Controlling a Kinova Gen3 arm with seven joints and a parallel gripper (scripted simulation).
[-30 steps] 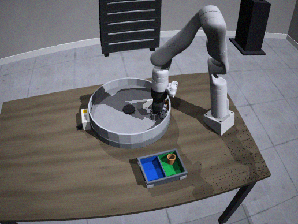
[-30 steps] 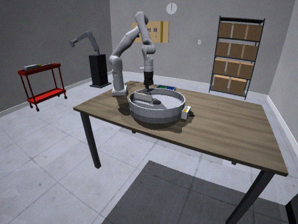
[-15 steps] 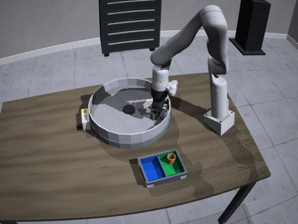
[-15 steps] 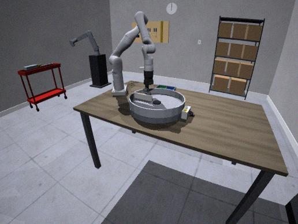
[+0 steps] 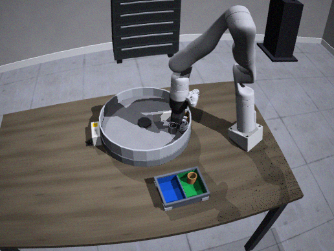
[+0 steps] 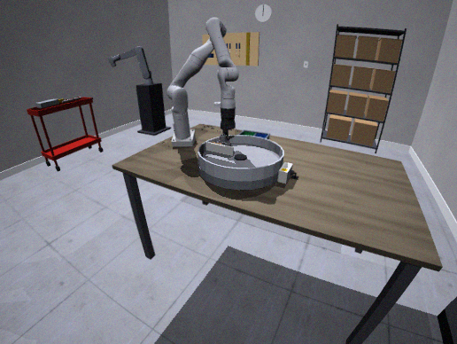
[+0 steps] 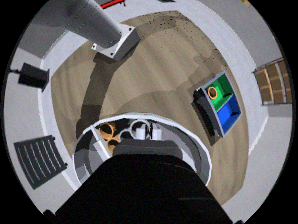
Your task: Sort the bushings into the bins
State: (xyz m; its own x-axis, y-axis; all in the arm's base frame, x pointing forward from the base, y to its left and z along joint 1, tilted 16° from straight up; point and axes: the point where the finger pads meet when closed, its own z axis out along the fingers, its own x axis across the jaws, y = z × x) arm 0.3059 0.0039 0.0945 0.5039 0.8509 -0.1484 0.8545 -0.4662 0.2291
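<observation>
My hand is 260 mm to the right of the two-part bin, 90 mm above it and 70 mm short of it. The rest, counted from my hand: grey turntable 150 mm ahead, 110 mm to the right, 60 mm below.
</observation>
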